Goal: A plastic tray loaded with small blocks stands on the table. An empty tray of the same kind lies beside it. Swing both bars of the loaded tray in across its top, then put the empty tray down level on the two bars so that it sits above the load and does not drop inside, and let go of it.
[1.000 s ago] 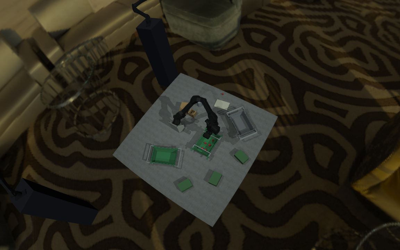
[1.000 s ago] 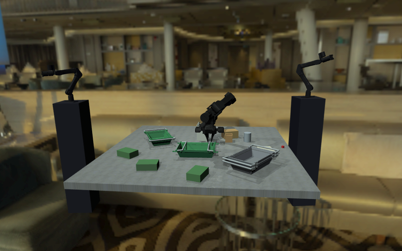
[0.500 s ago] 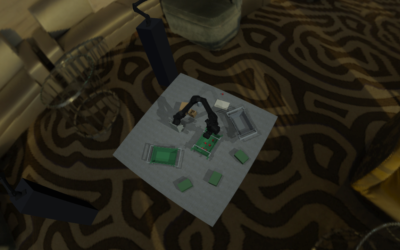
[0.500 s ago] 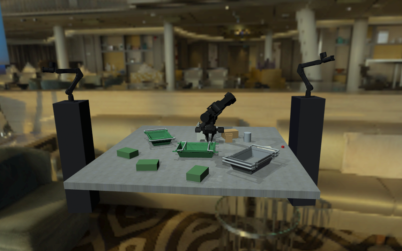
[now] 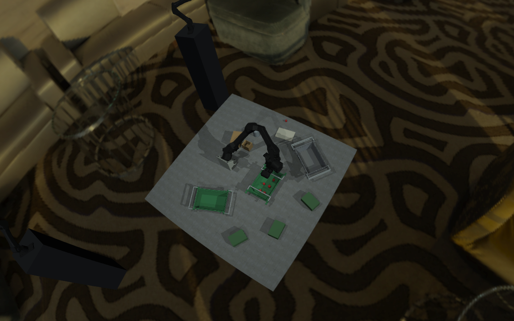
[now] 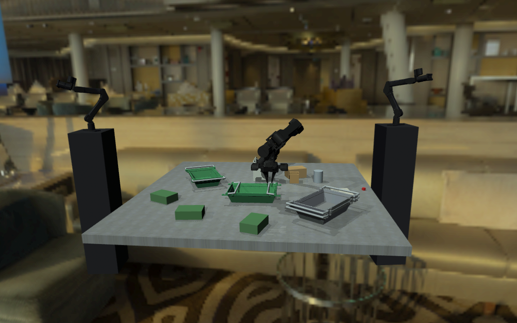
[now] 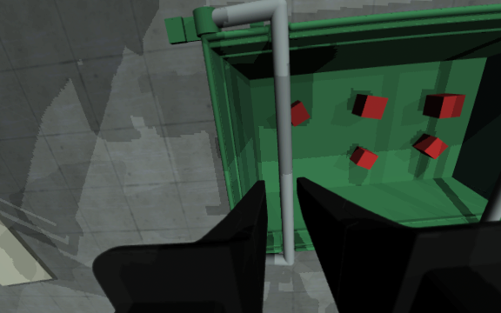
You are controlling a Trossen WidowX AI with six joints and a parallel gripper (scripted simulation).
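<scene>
Right now my gripper tip is 380 mm to the left of the green tray, 330 mm past it and 40 mm above it. The rest, counted from my gripper tip: pale sheet (400 mm to the left, 80 mm below, 60 mm behind); red block (530 mm to the left, 110 mm behind, 80 mm below).
</scene>
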